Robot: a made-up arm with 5 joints. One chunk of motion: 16 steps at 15 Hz.
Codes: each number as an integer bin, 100 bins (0 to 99) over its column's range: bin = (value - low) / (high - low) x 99, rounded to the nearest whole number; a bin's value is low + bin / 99 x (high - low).
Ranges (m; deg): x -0.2..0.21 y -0.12..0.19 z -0.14..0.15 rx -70..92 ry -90..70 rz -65..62
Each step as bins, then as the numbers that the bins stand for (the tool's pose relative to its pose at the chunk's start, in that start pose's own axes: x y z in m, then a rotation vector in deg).
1 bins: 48 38 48 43 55 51
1 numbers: -0.0012 -0.0010 0.0006 0.36 -1.11 0.42
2 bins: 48 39 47 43 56 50
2 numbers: -0.0012 0.0021 -0.0023 0.36 0.51 -0.86
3 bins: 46 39 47 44 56 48
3 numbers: -0.0095 0.0021 -0.0023 2.00 0.51 -3.42
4 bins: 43 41 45 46 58 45
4 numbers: -0.0219 0.0084 -0.0082 5.27 3.74 -7.27
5 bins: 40 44 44 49 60 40
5 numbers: -0.0343 0.0178 -0.0111 10.18 6.97 -13.69
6 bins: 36 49 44 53 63 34
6 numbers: -0.0509 0.0334 -0.0111 16.73 11.82 -21.38
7 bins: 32 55 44 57 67 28
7 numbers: -0.0675 0.0522 -0.0111 23.27 18.28 -29.08
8 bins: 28 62 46 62 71 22
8 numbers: -0.0840 0.0741 -0.0053 31.45 24.75 -36.78
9 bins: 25 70 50 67 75 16
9 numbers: -0.0965 0.0992 0.0065 39.64 31.21 -44.47
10 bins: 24 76 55 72 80 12
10 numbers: -0.1006 0.1180 0.0211 47.82 39.29 -49.61
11 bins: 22 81 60 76 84 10
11 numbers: -0.1089 0.1336 0.0358 54.36 45.76 -52.17
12 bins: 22 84 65 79 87 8
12 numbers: -0.1089 0.1430 0.0504 59.27 50.61 -54.74
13 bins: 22 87 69 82 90 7
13 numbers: -0.1089 0.1524 0.0621 64.18 55.45 -56.02
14 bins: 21 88 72 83 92 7
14 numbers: -0.1130 0.1556 0.0709 65.82 58.69 -56.02
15 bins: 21 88 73 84 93 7
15 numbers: -0.1130 0.1556 0.0738 67.45 60.30 -56.02
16 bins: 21 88 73 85 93 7
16 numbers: -0.1130 0.1556 0.0738 69.09 60.30 -56.02
